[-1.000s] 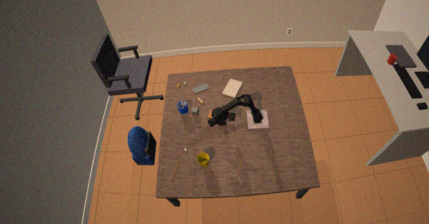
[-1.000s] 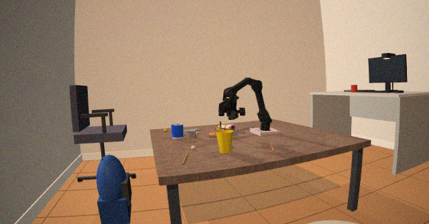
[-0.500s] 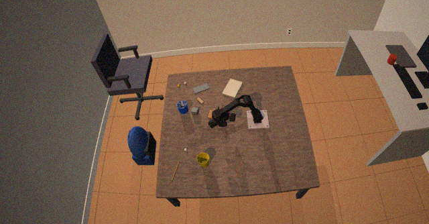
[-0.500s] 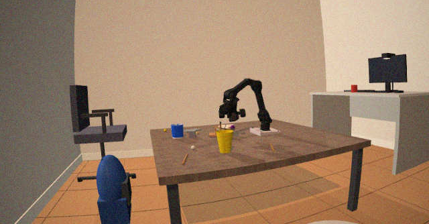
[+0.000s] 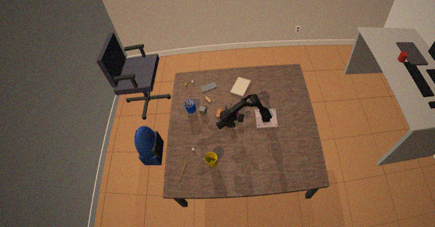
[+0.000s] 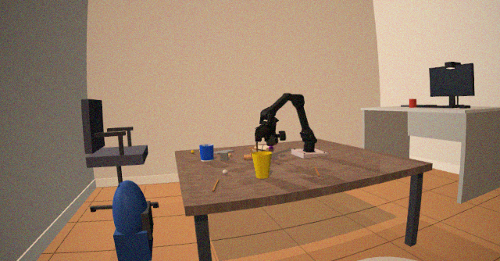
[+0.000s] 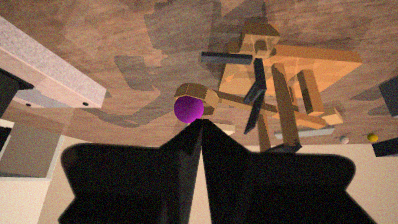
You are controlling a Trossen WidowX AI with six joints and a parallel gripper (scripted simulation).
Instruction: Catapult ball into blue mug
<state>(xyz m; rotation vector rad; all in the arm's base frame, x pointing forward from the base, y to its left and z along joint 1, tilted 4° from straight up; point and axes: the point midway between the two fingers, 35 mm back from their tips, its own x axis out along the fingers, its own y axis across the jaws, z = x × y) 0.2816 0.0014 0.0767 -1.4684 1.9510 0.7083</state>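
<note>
My gripper tip is 40 mm to the left of the purple ball, 30 mm above it and 20 mm past it. From my gripper tip the other things lie so: wooden catapult 50 mm ahead, 40 mm to the right, 40 mm below; grey block 270 mm ahead, 120 mm to the right, 70 mm below; wood block 240 mm to the right, 230 mm ahead, 90 mm below.
</note>
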